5 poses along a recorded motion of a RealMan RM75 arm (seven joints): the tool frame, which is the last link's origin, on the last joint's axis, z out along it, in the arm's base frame.
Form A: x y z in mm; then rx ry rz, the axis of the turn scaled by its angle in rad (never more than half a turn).
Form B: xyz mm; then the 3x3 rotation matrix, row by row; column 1 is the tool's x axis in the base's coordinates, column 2 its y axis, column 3 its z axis. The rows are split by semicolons. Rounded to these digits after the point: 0 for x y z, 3 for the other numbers.
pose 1, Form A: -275 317 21 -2.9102 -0.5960 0.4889
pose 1, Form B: -275 317 21; 0.869 0.360 -0.338; 0.402 -0.913 0.062; -0.287 -0.190 -0.939
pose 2, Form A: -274 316 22 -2.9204 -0.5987 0.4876
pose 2, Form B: -274 316 22; 0.870 0.362 -0.335; 0.401 -0.914 0.053; -0.287 -0.180 -0.941
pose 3, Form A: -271 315 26 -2.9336 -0.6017 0.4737
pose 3, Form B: -271 315 26; 0.873 0.366 -0.323; 0.400 -0.915 0.044; -0.280 -0.168 -0.945
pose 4, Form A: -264 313 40 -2.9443 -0.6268 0.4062
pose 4, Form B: -264 313 40; 0.879 0.385 -0.280; 0.413 -0.910 0.046; -0.237 -0.156 -0.959
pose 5, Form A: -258 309 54 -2.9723 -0.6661 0.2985
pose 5, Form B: -258 309 54; 0.886 0.414 -0.207; 0.430 -0.902 0.036; -0.172 -0.121 -0.978
